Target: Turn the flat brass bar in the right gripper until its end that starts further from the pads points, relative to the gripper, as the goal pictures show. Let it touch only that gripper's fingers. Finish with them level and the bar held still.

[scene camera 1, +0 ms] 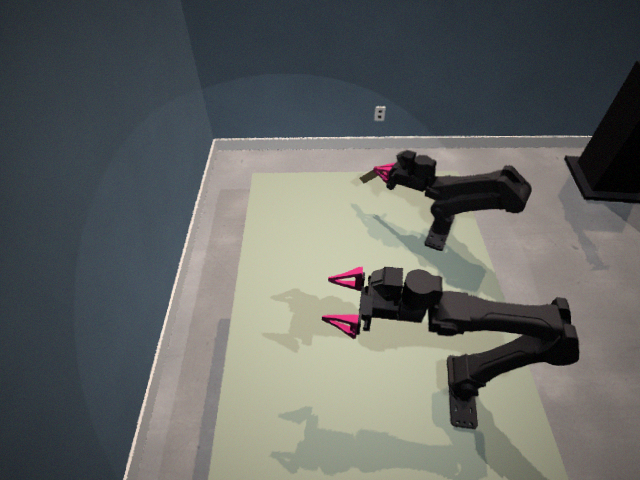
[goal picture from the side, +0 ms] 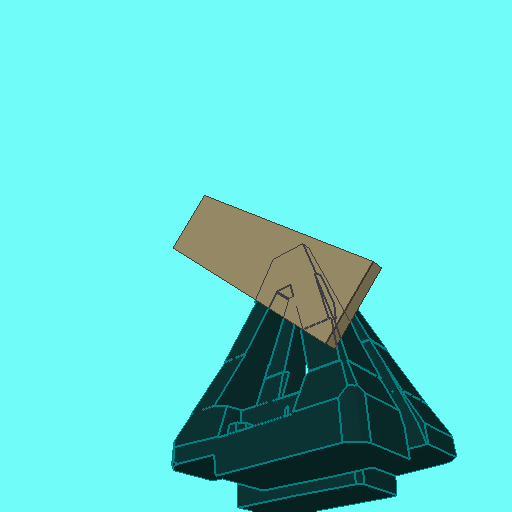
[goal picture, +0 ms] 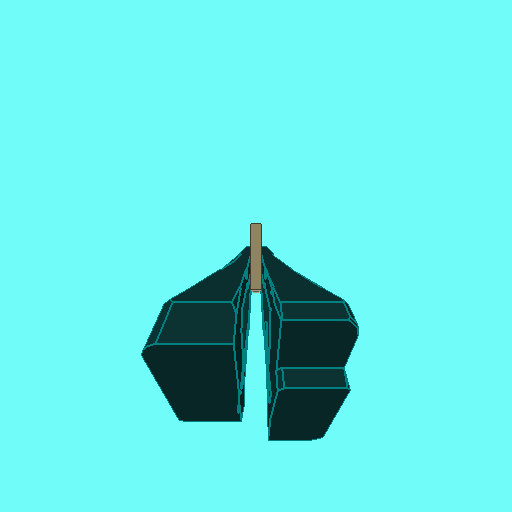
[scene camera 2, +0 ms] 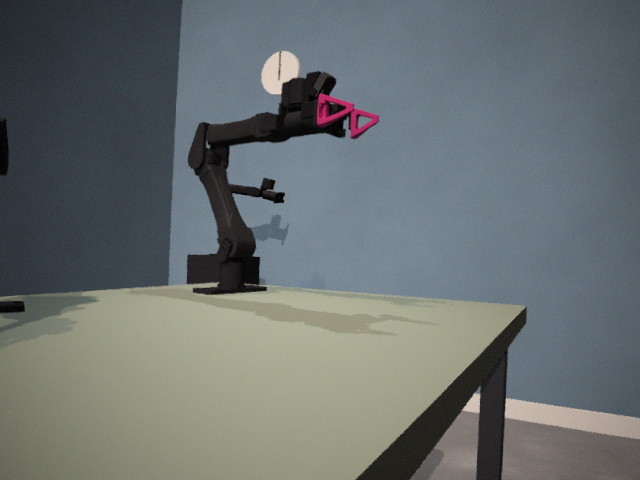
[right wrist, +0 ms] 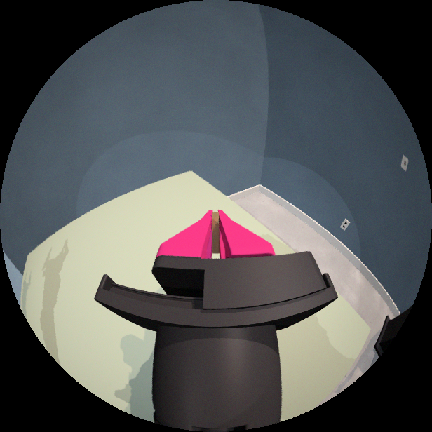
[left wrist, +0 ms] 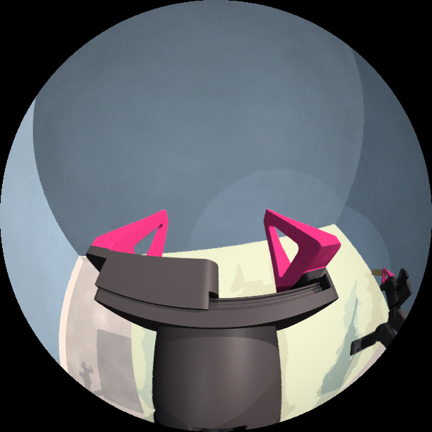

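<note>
The flat brass bar is held between the pink fingertips of my right gripper, which is shut on it. In scene camera 1 the bar sticks out from the tips toward the lower left. In the right wrist view it shows edge-on as a narrow upright strip between the fingers, its top near the tips; its pinched part is mostly hidden. In the left wrist view it reaches left from the small pink fingers. My left gripper is wide open and empty, apart from the bar.
Both arms reach over a pale green table. The left arm lies nearer the bottom in scene camera 1. A black stand is at the upper right. Behind the left arm in scene camera 2 is a small dark arm. Walls surround the table's far sides.
</note>
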